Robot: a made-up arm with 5 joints. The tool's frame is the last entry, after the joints. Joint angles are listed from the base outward. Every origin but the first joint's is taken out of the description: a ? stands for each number. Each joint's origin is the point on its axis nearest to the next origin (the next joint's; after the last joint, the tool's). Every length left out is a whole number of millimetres.
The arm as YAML. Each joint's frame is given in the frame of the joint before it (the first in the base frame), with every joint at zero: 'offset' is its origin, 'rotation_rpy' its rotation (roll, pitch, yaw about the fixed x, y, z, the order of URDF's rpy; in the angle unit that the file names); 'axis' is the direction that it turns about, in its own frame. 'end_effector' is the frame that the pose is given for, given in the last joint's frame.
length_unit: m
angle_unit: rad
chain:
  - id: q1
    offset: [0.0, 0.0, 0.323]
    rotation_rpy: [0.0, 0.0, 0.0]
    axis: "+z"
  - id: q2
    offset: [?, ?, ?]
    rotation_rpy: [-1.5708, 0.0, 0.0]
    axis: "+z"
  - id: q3
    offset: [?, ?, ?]
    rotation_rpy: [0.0, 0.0, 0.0]
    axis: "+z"
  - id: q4
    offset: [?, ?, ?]
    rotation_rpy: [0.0, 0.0, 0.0]
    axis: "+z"
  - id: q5
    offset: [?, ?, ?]
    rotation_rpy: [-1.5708, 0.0, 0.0]
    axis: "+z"
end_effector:
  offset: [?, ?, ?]
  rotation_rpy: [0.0, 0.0, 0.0]
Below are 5 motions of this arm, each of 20 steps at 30 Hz.
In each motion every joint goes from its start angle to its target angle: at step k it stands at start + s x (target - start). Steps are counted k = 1, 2, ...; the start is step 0. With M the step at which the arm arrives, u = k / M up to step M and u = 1 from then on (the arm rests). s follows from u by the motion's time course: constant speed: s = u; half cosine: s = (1 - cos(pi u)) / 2; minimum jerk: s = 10 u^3 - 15 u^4 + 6 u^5.
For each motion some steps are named. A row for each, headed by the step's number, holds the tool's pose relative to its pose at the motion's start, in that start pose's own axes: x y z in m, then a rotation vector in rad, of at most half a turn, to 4 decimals.
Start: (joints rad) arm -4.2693 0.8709 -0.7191 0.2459 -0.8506
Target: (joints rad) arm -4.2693 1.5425 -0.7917 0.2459 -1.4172
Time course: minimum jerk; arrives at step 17
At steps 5, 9, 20:
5: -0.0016 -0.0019 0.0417 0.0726 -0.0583 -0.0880
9: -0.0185 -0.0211 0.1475 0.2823 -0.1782 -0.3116
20: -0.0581 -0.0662 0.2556 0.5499 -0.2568 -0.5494

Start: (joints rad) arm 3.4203 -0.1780 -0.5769 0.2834 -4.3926
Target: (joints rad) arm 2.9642 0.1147 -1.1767 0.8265 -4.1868
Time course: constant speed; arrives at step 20
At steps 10, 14, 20:
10: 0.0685 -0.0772 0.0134 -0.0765 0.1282 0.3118
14: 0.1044 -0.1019 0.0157 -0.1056 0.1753 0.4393
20: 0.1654 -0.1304 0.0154 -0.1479 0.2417 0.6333

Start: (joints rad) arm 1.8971 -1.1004 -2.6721 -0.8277 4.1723
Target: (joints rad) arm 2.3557 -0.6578 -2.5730 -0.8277 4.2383
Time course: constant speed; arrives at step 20
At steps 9, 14, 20:
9: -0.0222 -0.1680 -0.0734 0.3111 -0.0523 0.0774
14: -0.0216 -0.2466 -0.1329 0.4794 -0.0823 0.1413
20: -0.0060 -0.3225 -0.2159 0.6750 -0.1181 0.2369

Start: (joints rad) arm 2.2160 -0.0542 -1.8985 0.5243 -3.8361
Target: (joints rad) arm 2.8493 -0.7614 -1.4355 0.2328 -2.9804
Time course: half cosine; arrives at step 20
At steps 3, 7, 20:
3: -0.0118 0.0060 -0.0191 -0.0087 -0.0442 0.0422
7: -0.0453 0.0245 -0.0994 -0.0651 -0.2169 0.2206
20: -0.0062 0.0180 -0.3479 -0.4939 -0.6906 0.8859

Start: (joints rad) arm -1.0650 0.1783 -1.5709 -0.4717 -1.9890
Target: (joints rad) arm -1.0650 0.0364 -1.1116 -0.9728 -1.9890
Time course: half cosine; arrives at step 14
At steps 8, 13, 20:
8: 0.0049 -0.0111 -0.0522 -0.1026 -0.0456 0.0000
13: 0.0080 -0.0179 -0.0897 -0.1658 -0.0737 0.0000
20: 0.0081 -0.0181 -0.0911 -0.1679 -0.0746 0.0000

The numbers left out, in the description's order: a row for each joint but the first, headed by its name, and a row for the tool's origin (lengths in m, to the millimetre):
q2: 0.0 0.0 0.0
q3: 0.067 -0.357 0.0
q4: 0.052 0.229 0.0
q5: 0.092 0.117 0.0
tool: 0.0 0.0 0.0

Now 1 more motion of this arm.
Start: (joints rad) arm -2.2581 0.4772 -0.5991 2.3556 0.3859
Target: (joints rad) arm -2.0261 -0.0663 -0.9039 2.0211 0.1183
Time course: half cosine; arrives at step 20
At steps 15, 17, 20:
15: -0.0760 -0.0113 -0.0002 0.0735 1.0254 -0.1754
17: -0.0885 -0.0118 0.0043 0.0635 1.1376 -0.2012
20: -0.0961 -0.0120 0.0076 0.0561 1.2040 -0.2169

